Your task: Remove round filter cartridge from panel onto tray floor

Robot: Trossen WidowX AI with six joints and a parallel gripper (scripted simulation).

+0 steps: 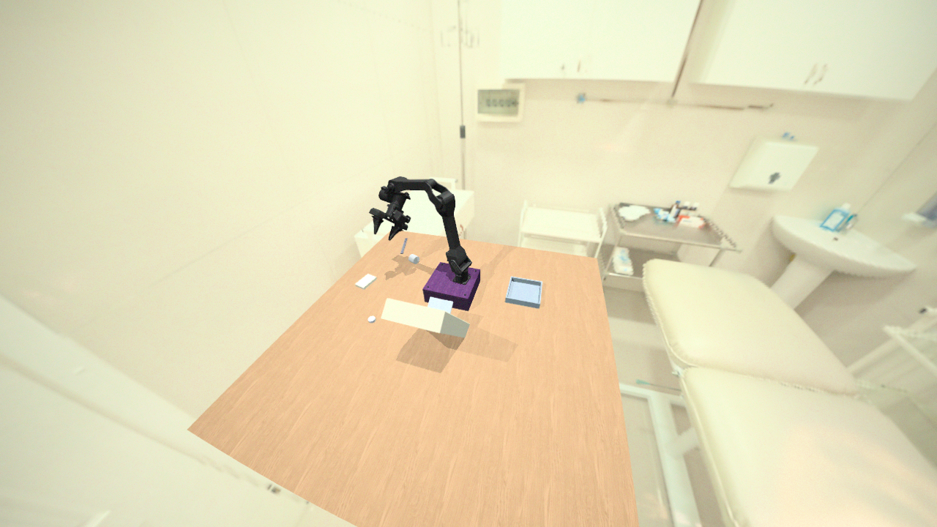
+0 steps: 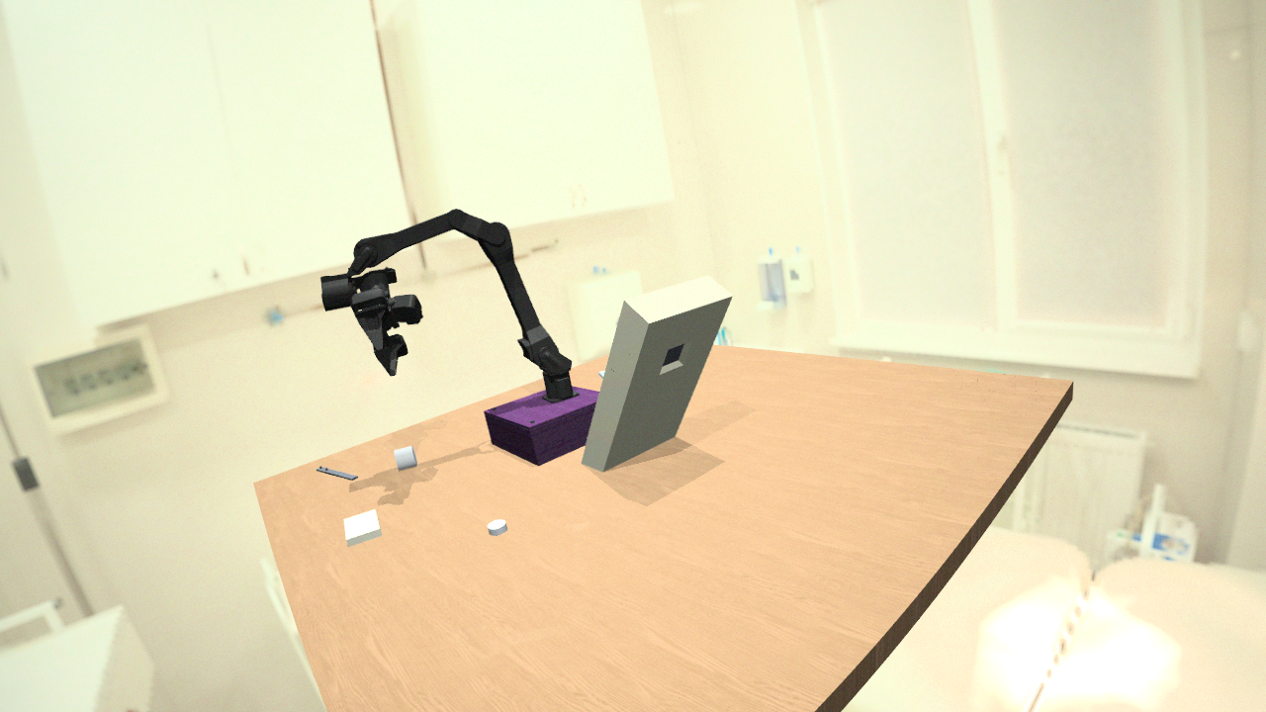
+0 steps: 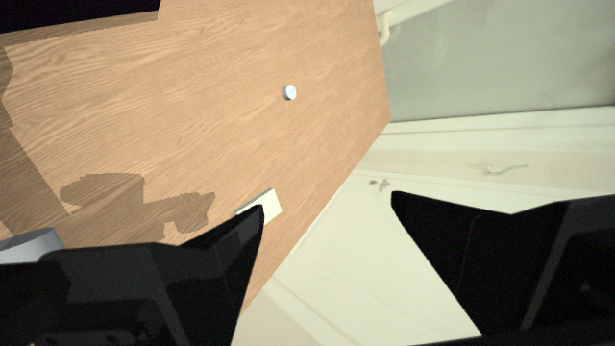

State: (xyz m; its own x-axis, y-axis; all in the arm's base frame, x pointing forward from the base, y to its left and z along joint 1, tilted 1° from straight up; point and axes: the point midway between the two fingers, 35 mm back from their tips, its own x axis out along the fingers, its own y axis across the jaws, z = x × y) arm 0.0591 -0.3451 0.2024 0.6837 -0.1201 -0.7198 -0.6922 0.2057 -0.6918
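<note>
The white round filter cartridge is 40 cm to the left of my gripper tip, 27 cm ahead of it and 4 cm below it. Round my gripper tip: grey flap (38 cm to the left, 17 cm ahead, 13 cm below); grey service panel (39 cm to the left, 23 cm ahead, 11 cm below); white block (26 cm below, 13 cm to the right, 6 cm ahead).
</note>
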